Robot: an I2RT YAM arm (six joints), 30 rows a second.
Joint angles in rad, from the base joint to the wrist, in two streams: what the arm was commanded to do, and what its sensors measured. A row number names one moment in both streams.
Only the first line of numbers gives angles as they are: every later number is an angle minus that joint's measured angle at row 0.
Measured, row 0:
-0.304 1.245 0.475 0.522 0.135 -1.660
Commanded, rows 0 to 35:
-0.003 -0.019 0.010 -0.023 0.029 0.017
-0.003 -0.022 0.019 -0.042 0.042 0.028
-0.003 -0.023 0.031 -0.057 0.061 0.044
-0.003 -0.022 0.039 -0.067 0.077 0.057
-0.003 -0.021 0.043 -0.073 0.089 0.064
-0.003 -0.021 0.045 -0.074 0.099 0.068
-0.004 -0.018 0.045 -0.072 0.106 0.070
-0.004 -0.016 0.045 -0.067 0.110 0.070
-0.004 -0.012 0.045 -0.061 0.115 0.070
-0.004 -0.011 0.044 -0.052 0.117 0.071
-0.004 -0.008 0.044 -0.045 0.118 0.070
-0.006 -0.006 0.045 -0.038 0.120 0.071
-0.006 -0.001 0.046 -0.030 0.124 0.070
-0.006 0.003 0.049 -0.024 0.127 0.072
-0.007 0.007 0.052 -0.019 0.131 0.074
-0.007 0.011 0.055 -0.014 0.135 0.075
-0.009 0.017 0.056 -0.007 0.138 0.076
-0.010 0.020 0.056 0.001 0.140 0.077
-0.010 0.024 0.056 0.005 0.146 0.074
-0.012 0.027 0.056 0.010 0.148 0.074
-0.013 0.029 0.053 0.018 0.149 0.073
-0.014 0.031 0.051 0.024 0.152 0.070
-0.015 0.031 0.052 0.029 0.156 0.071
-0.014 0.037 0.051 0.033 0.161 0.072
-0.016 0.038 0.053 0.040 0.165 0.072
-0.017 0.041 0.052 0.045 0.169 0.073
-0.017 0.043 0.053 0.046 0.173 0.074
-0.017 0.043 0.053 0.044 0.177 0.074
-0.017 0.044 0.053 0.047 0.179 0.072
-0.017 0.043 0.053 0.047 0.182 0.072
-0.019 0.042 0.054 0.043 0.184 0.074
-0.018 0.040 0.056 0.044 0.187 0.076
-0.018 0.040 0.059 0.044 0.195 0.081
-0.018 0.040 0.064 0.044 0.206 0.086
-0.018 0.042 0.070 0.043 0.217 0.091
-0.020 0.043 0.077 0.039 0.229 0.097
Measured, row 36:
-0.011 0.040 0.033 0.017 0.173 0.071
